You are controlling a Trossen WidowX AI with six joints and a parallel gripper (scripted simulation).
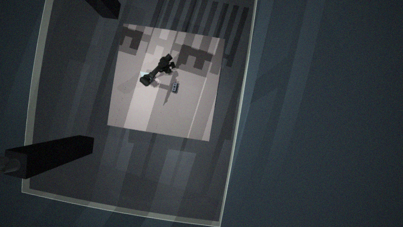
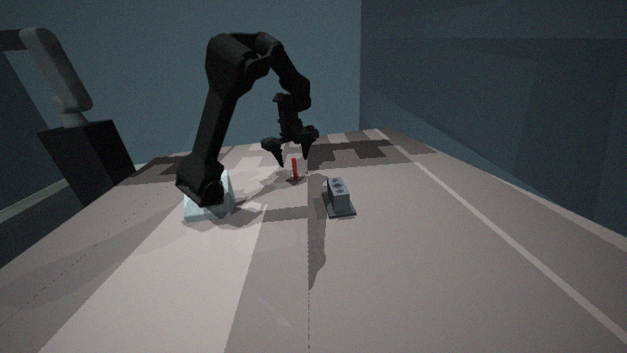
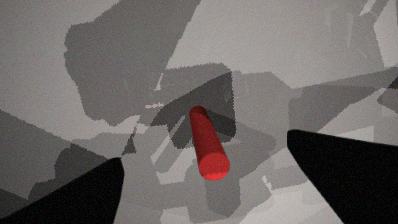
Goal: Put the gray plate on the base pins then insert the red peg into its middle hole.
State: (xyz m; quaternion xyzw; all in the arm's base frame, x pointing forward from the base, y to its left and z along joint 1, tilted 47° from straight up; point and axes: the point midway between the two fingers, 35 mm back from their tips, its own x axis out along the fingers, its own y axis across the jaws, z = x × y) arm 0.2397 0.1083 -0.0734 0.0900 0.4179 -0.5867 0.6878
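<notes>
Right now the red peg is 2 cm below my gripper tip. From my gripper tip the other things lie so: gray plate: 10 cm ahead, 18 cm to the right, 2 cm below; flat base: 10 cm ahead, 18 cm to the right, 5 cm below.
</notes>
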